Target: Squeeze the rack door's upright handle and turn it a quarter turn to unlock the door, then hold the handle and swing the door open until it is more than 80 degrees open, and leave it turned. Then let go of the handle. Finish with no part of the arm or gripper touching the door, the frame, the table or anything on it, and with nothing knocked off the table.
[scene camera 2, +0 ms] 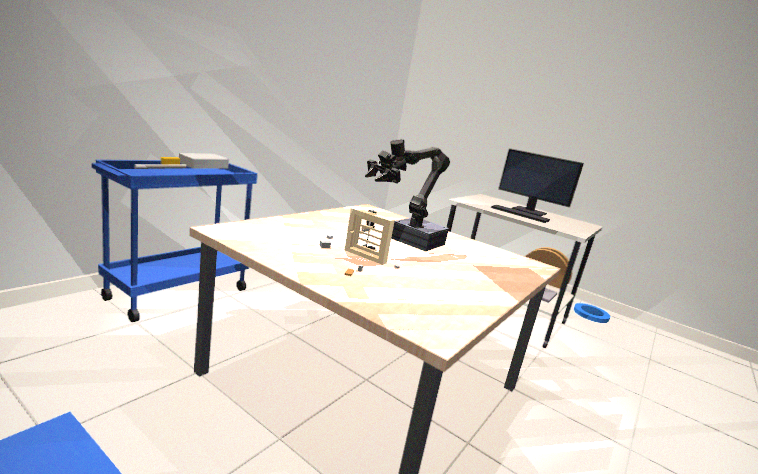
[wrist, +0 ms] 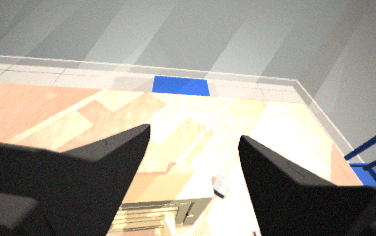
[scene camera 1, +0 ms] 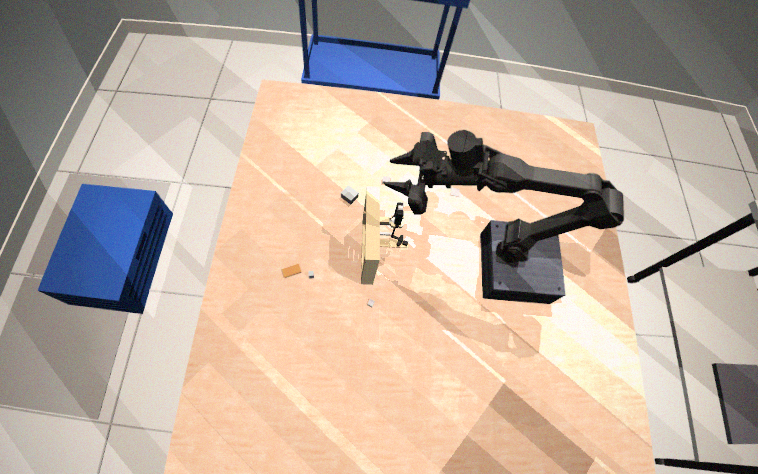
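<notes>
In scene camera 2 I can see my gripper, which is open and holds nothing. The wrist view shows me my gripper too, and a tan wooden rack is there to be seen as well.
</notes>
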